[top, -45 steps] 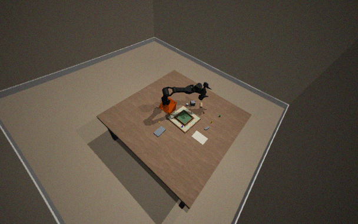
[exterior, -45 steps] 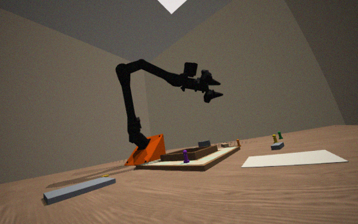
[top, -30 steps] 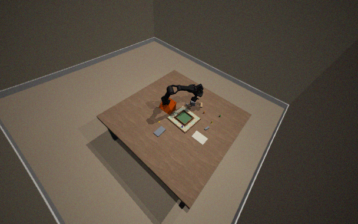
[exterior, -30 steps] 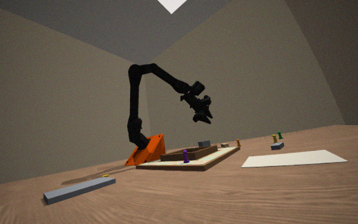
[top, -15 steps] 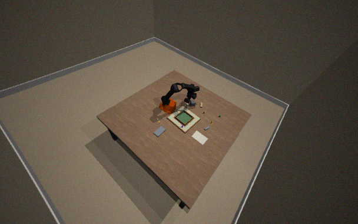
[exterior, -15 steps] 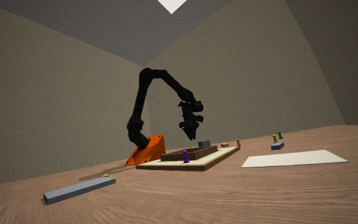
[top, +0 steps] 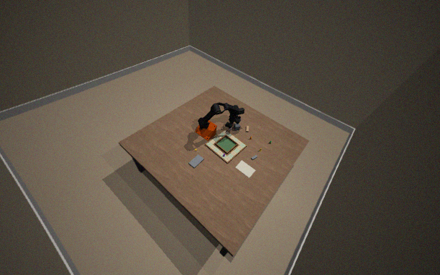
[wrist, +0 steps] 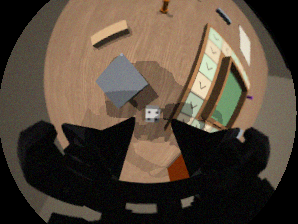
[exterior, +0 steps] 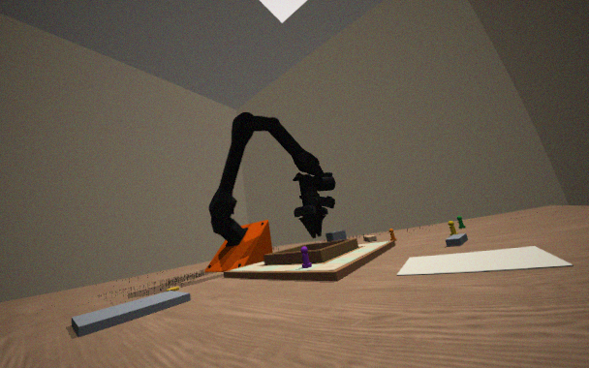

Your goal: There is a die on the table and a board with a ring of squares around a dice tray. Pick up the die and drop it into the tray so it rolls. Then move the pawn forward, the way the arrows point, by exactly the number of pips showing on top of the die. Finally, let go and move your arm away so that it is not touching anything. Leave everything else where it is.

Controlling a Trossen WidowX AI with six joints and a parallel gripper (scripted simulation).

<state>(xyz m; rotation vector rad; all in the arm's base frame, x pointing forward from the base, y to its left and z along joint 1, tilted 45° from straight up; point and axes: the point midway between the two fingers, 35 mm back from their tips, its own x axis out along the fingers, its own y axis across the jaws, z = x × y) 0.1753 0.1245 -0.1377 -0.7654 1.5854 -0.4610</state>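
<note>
Right now my gripper tip is 30 mm above the white die. Also, from my gripper tip: orange pawn: 230 mm ahead, 40 mm to the left, 30 mm below; then green dice tray: 90 mm ahead, 200 mm to the right, 40 mm below; then tan block: 140 mm ahead, 120 mm to the left, 40 mm below.
</note>
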